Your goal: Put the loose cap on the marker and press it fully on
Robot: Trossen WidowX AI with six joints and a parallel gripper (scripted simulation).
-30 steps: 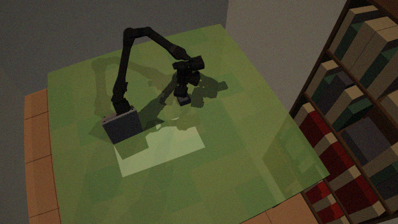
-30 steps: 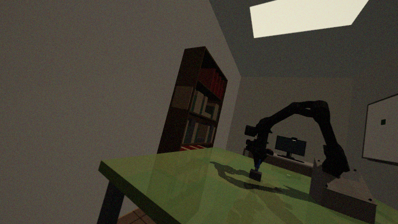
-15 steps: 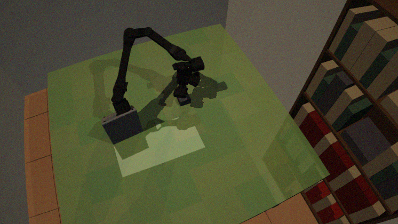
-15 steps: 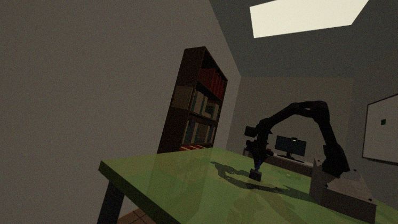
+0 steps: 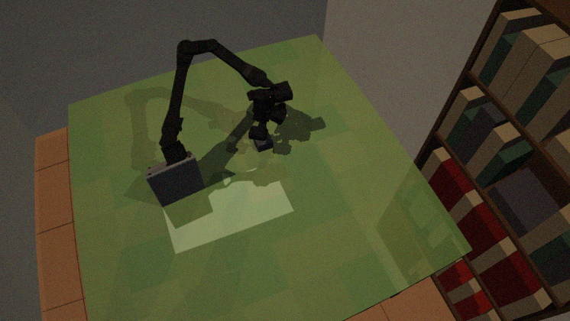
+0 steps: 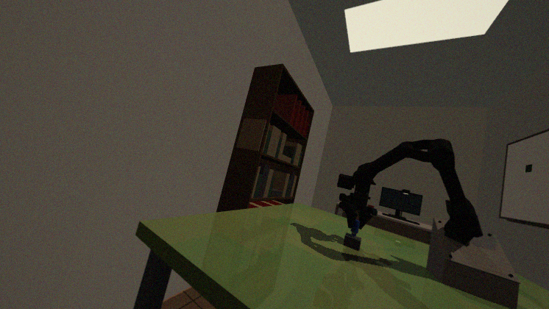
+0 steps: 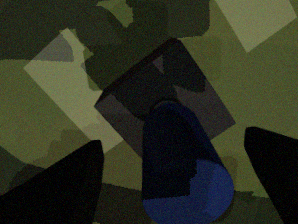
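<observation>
My gripper tip is now 1 cm below the blue cap. Round my gripper tip: holder block (5 cm below).
</observation>
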